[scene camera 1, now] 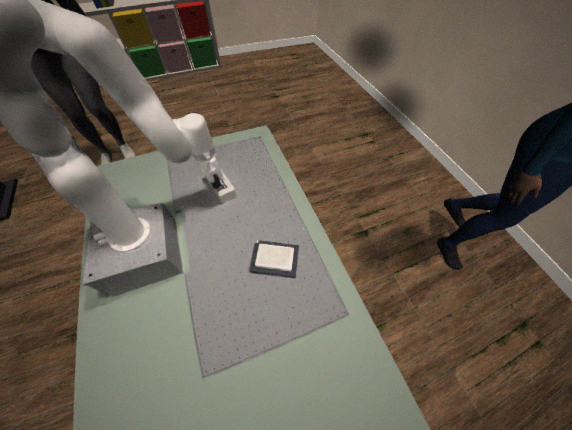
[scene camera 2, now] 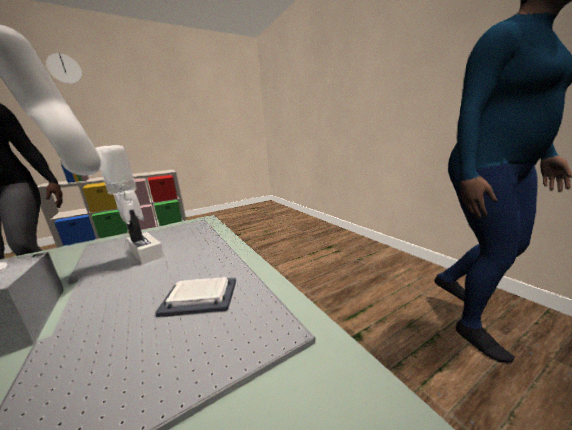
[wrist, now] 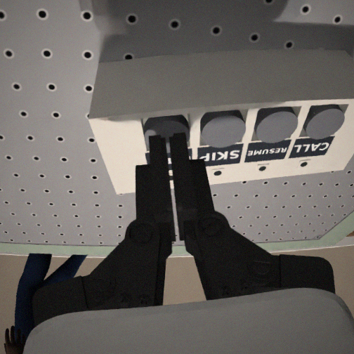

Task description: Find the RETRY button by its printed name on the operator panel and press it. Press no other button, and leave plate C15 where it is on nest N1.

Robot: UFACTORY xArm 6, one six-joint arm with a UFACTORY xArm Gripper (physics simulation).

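Places are measured from the arm's base along level axes (x ahead, y left, z up), in metres.
Where they show: gripper, fingertip midpoint: (scene camera 1: 217, 186) (scene camera 2: 137, 240); arm's base, origin of the base link: (scene camera 1: 131, 235).
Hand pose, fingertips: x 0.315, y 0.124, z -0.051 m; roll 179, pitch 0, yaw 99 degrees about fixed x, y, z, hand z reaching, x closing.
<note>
Things, the pixels of their top centre, and the offset from my fingertips. "*": a spot on its surface instead. Level surfaces: height alone.
- white operator panel, middle of its top: (scene camera 2: 142, 239) (scene camera 1: 218, 179) dz -0.016, dx +0.015, dy +0.048 m
- Plate C15, middle of its top: (scene camera 2: 198, 288) (scene camera 1: 274, 256) dz -0.045, dx +0.095, dy -0.350 m
- nest N1, surface spot: (scene camera 2: 230, 295) (scene camera 1: 296, 265) * dz -0.062, dx +0.154, dy -0.407 m
- perforated board, its level: dz -0.071 m
- green table, its level: dz -0.084 m
The white operator panel (scene camera 1: 228, 195) (scene camera 2: 151, 254) (wrist: 116, 155) stands on the grey perforated board. My gripper (scene camera 1: 220, 186) (scene camera 2: 139, 242) (wrist: 168, 154) is shut and empty, its fingertips at the RETRY button (wrist: 166, 122), the end button on the left in the wrist view. The fingers cover most of its label; whether the button is pushed down I cannot tell. Beside it are the SKIP button (wrist: 223, 129), the RESUME button (wrist: 276, 126) and the CALL button (wrist: 325, 120), apart from the fingertips. Plate C15 (scene camera 1: 274, 257) (scene camera 2: 200, 290) lies flat on nest N1 (scene camera 1: 295, 263) (scene camera 2: 230, 295).
The perforated board (scene camera 1: 240, 320) (scene camera 2: 125, 360) lies on the green table (scene camera 1: 130, 350) (scene camera 2: 350, 395). The arm's grey base block (scene camera 1: 135, 280) (scene camera 2: 30, 305) is beside the board. A person in blue (scene camera 1: 537, 165) (scene camera 2: 505, 125) is on the floor beyond the table, and a dark-clothed person (scene camera 2: 20, 200) is behind the arm.
</note>
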